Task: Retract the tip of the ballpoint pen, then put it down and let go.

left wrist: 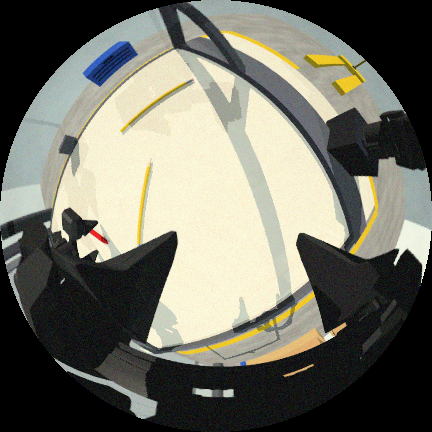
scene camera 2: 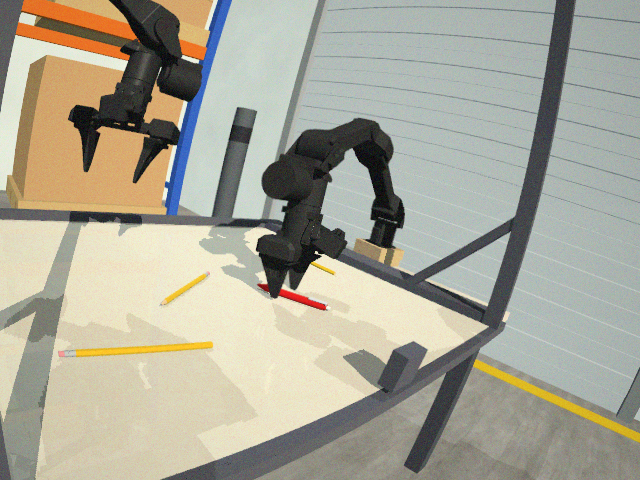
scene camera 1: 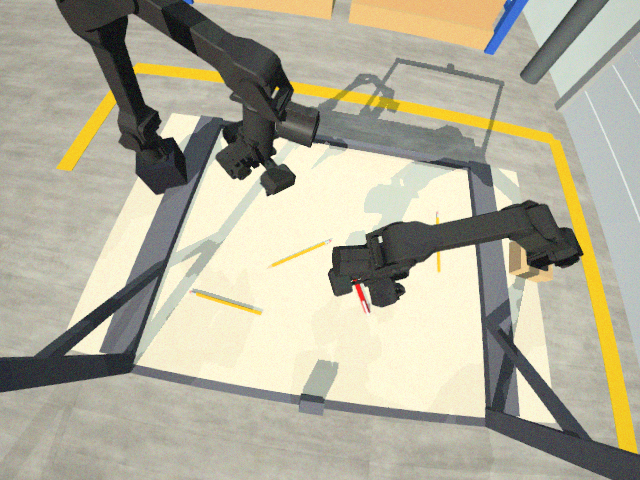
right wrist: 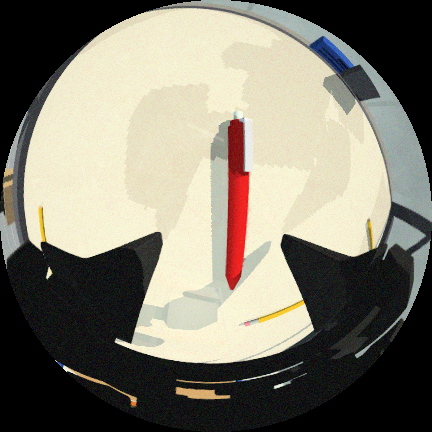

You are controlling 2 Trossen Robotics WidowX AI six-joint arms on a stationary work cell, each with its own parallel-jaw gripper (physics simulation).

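Seen in the pictures: left gripper, fingertip midpoint: (left wrist: 240,238) (scene camera 2: 109,177) (scene camera 1: 257,181); right gripper, fingertip midpoint: (left wrist: 96,236) (scene camera 2: 283,293) (scene camera 1: 359,283) (right wrist: 224,240); left arm's base, link origin: (left wrist: 368,140) (scene camera 1: 154,154); right arm's base, link origin: (scene camera 2: 380,244) (scene camera 1: 536,257).
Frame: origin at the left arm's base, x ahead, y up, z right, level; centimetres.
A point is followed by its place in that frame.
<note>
A red ballpoint pen (scene camera 1: 361,296) {z 48.3, x 43.4, y -9.4 cm} (scene camera 2: 305,299) {z 49.0, x 43.1, y -9.6 cm} (left wrist: 98,236) {z 43.3, x 43.0, y -9.5 cm} (right wrist: 238,205) {z 47.4, x 43.7, y -9.4 cm} with a white clip and a short white button lies on the cream table top. In the right wrist view its button end points up the picture and its red pointed end down; no refill tip can be made out. My right gripper (scene camera 2: 284,292) {z 44.8, x 44.2, y -10.3 cm} (right wrist: 224,240) {z 44.8, x 44.2, y -10.3 cm} is open, low over the pen's pointed half, with a finger on either side and nothing held. My left gripper (scene camera 2: 111,176) {z 18.4, x 24.9, y 4.2 cm} (left wrist: 240,238) {z 18.4, x 24.9, y 4.2 cm} is open and empty, high above the table at the upper left in scene camera 1.
Yellow pencils lie on the table: one (scene camera 1: 300,253) {z 33.1, x 31.5, y -10.0 cm} (scene camera 2: 186,288) {z 33.5, x 30.4, y -10.1 cm} left of the pen, one (scene camera 1: 227,302) {z 41.0, x 11.0, y -9.9 cm} (scene camera 2: 135,349) {z 40.7, x 9.6, y -10.0 cm} farther left, and one (scene camera 1: 438,258) {z 44.3, x 68.3, y -10.0 cm} (scene camera 2: 323,268) {z 44.8, x 67.8, y -10.2 cm} beyond the right gripper. A dark frame borders the table, with a small block (scene camera 1: 312,404) {z 67.1, x 25.2, y -5.0 cm} (scene camera 2: 403,365) {z 67.3, x 22.2, y -6.1 cm} on its edge.
</note>
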